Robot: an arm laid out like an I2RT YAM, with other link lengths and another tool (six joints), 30 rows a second.
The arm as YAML. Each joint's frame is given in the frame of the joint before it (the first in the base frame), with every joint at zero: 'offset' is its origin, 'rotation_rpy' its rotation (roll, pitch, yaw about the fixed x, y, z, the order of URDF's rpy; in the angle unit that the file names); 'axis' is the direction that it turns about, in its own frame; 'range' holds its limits. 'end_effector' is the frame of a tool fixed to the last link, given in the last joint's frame.
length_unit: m
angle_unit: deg
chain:
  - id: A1
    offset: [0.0, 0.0, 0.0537]
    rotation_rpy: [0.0, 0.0, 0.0]
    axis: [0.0, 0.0, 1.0]
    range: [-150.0, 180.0]
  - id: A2
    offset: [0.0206, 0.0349, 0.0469]
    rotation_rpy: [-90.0, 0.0, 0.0]
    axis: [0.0, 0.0, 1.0]
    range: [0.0, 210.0]
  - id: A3
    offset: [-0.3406, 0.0, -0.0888]
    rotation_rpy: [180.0, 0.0, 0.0]
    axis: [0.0, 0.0, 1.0]
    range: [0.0, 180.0]
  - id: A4
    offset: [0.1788, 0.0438, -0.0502]
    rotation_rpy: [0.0, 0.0, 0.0]
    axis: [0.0, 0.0, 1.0]
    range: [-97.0, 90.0]
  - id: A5
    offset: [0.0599, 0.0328, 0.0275]
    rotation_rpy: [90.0, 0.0, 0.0]
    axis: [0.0, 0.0, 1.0]
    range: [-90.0, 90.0]
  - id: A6
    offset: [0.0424, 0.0, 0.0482]
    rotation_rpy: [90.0, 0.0, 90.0]
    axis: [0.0, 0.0, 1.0]
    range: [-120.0, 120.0]
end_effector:
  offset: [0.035, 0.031, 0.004]
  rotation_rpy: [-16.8, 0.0, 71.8]
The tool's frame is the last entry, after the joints.
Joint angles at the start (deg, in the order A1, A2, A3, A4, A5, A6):
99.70 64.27 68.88 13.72 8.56 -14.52
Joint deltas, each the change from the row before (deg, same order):
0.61 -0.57 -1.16 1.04 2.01 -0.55
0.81 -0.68 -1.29 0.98 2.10 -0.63
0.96 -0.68 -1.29 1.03 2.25 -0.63
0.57 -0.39 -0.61 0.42 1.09 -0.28
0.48 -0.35 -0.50 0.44 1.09 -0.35
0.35 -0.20 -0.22 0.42 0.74 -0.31
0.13 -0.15 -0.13 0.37 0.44 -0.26
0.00 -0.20 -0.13 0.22 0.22 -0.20
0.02 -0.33 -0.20 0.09 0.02 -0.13
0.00 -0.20 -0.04 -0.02 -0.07 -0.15
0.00 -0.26 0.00 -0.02 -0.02 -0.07
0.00 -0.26 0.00 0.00 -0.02 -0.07
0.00 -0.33 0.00 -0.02 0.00 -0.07
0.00 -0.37 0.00 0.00 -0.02 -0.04
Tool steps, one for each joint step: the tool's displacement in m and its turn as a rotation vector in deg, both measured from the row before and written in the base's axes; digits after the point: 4 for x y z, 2 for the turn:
0.0005 -0.0033 -0.0026 0.33 0.19 -1.47
0.0002 -0.0038 -0.0032 0.22 0.14 -1.38
0.0000 -0.0038 -0.0032 0.23 0.22 -1.37
-0.0002 -0.0021 -0.0016 0.10 0.14 -0.55
0.0001 -0.0021 -0.0011 0.17 0.10 -0.66
0.0000 -0.0013 0.0000 0.30 0.05 -0.45
0.0003 -0.0011 0.0003 0.32 0.00 -0.37
0.0005 -0.0013 0.0002 0.24 -0.04 -0.27
0.0004 -0.0018 -0.0001 0.20 -0.06 -0.04
0.0003 -0.0011 0.0003 0.13 -0.13 0.01
0.0004 -0.0016 0.0005 0.23 -0.02 -0.01
0.0004 -0.0016 0.0005 0.25 -0.01 -0.01
0.0005 -0.0020 0.0006 0.29 0.01 -0.03
0.0005 -0.0022 0.0007 0.36 0.04 0.00

